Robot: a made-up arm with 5 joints.
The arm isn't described. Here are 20 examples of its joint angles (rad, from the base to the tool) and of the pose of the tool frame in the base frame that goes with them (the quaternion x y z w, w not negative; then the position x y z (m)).
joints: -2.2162 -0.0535 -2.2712 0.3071 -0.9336
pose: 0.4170 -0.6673 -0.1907 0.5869 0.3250 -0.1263 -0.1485
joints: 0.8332 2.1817 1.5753 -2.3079 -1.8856
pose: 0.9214 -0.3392 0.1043 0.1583 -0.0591 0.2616 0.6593
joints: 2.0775 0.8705 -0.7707 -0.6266 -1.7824
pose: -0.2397 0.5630 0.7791 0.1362 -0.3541 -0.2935 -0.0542
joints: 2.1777 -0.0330 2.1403 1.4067 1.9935
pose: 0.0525 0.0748 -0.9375 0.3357 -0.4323 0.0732 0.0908
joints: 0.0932 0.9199 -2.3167 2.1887 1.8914
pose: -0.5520 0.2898 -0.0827 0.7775 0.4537 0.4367 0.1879
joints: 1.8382 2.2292 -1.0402 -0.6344 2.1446
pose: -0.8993 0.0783 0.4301 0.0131 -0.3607 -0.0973 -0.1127
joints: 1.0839 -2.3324 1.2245 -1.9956 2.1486
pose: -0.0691 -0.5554 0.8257 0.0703 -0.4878 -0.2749 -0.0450
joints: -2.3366 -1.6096 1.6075 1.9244 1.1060
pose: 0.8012 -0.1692 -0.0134 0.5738 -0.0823 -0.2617 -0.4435
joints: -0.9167 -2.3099 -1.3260 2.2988 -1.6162
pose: 0.6584 0.2468 0.3547 0.6163 -0.1970 0.5465 -0.2382
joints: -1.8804 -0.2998 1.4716 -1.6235 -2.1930
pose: -0.3633 -0.0592 0.9104 0.1886 0.2156 -0.2583 -0.6653
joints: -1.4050 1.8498 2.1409 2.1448 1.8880
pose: -0.6018 -0.0743 -0.1048 0.7882 0.2514 0.1892 0.3254
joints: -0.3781 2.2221 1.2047 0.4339 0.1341
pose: -0.5548 -0.6033 -0.4612 0.3400 0.1686 -0.0001 -0.1304
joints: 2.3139 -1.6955 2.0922 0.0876 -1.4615
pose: 0.8022 0.5828 -0.0111 0.1291 -0.1687 -0.1016 0.1458
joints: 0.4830 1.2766 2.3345 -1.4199 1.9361
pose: 0.6551 0.4459 0.1616 0.5881 0.4089 0.1444 0.0516
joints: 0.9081 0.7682 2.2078 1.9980 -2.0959
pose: 0.7222 -0.4727 0.5018 0.0564 -0.1651 0.4817 0.3813
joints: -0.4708 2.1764 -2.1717 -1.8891 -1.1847
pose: 0.4266 0.4124 0.4058 0.6952 -0.3924 0.1847 0.0623
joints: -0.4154 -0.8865 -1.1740 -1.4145 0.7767
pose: -0.0324 0.4095 -0.7873 0.4597 0.5632 0.2913 -0.0516
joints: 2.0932 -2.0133 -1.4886 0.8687 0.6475
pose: 0.0506 0.4870 0.3420 0.8021 -0.1818 -0.3491 0.0501
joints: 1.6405 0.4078 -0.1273 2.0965 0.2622
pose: -0.1365 0.1700 -0.9206 0.3240 -0.0071 0.6057 -0.0952
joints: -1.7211 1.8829 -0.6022 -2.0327 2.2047
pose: 0.4108 0.3850 0.5354 0.6296 0.5299 0.0335 0.2858
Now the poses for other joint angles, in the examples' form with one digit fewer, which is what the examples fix.
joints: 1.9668 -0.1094 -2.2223 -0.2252 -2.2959
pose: 0.121 -0.626 -0.479 0.603 -0.092 -0.104 -0.018
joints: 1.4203 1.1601 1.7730 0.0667 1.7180
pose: 0.154 0.954 -0.248 0.070 -0.124 0.170 -0.136
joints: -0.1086 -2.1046 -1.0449 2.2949 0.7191
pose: 0.805 -0.167 -0.108 0.559 -0.417 0.276 -0.325
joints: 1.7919 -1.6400 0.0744 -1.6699 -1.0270
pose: -0.658 0.210 -0.292 0.661 -0.687 -0.273 -0.337
